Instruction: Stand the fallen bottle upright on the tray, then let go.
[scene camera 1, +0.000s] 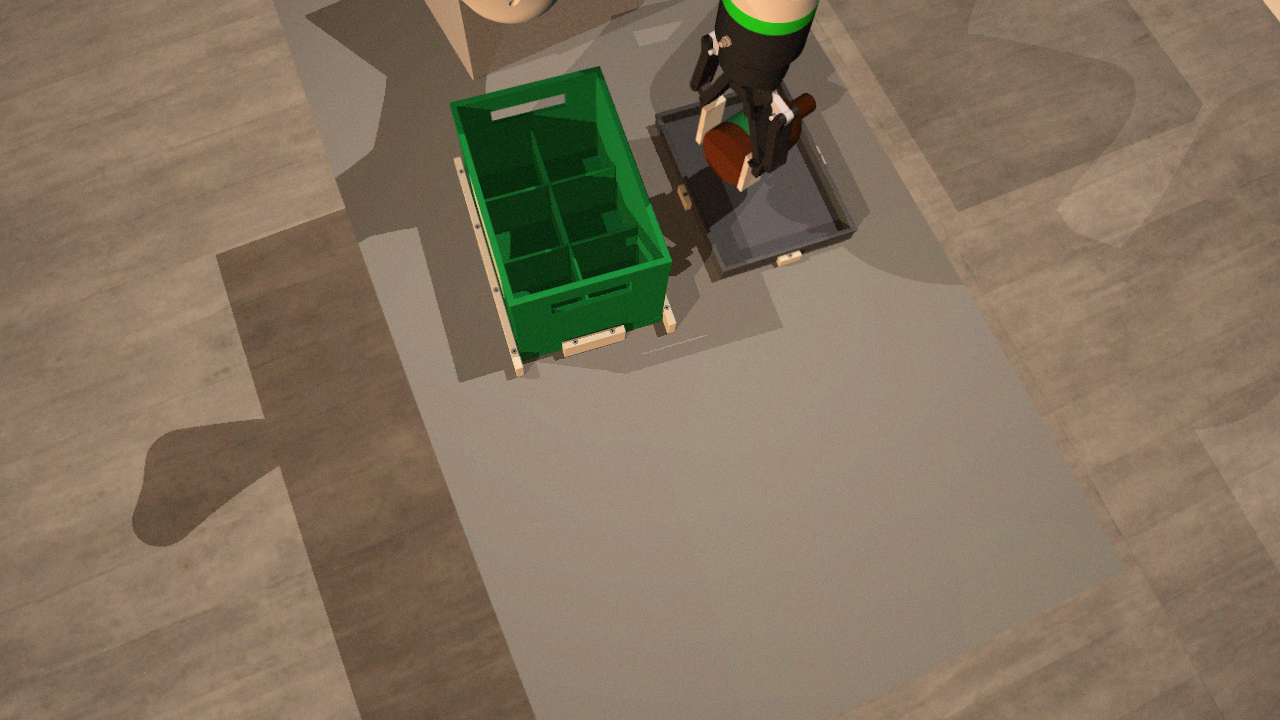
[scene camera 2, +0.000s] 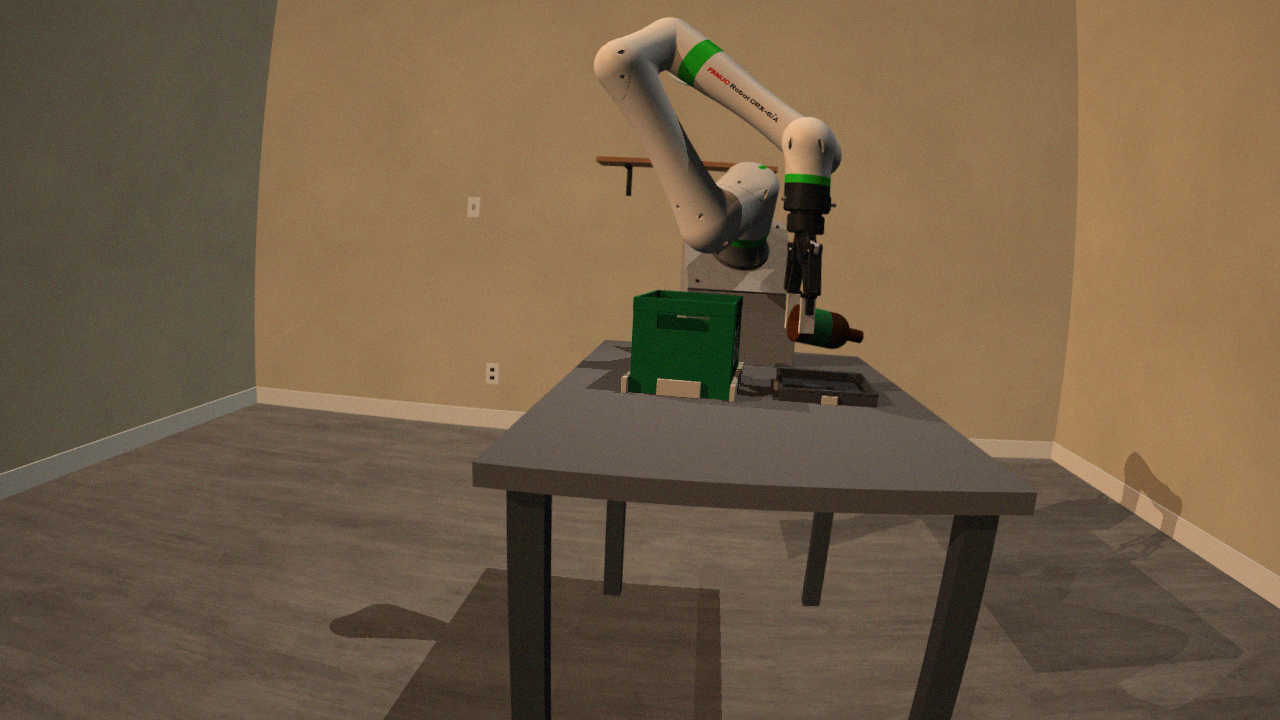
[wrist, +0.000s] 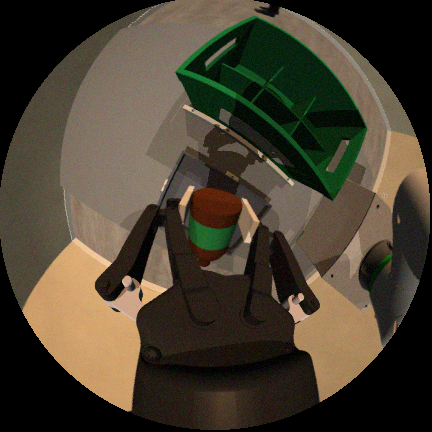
Scene:
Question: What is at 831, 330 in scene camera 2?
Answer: A brown bottle.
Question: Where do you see my gripper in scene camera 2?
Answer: At 798, 330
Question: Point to a brown bottle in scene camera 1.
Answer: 725, 146

